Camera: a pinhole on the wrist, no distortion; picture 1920 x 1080 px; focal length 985.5 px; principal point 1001.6 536.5 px. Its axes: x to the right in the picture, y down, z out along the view. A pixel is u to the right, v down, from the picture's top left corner.
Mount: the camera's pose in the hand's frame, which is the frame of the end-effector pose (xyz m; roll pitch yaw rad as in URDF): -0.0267 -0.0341 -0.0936 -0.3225 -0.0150 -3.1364
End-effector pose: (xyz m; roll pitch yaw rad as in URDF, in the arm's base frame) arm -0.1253 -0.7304 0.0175 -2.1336 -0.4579 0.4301
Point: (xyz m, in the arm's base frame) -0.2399 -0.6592 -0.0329
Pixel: 1342 291
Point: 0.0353 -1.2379 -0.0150
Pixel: behind the camera
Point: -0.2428 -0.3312 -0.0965
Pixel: 959 364
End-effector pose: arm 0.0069 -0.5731 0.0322 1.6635 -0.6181 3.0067
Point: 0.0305 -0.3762 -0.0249
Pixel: 1031 191
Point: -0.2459 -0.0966 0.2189
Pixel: 242 118
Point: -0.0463 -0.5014 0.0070
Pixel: 630 316
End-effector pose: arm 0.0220 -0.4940 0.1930 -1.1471 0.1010 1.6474
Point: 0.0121 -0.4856 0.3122
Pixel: 876 652
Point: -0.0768 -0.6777 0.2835
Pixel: 1765 131
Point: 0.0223 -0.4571 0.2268
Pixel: 438 223
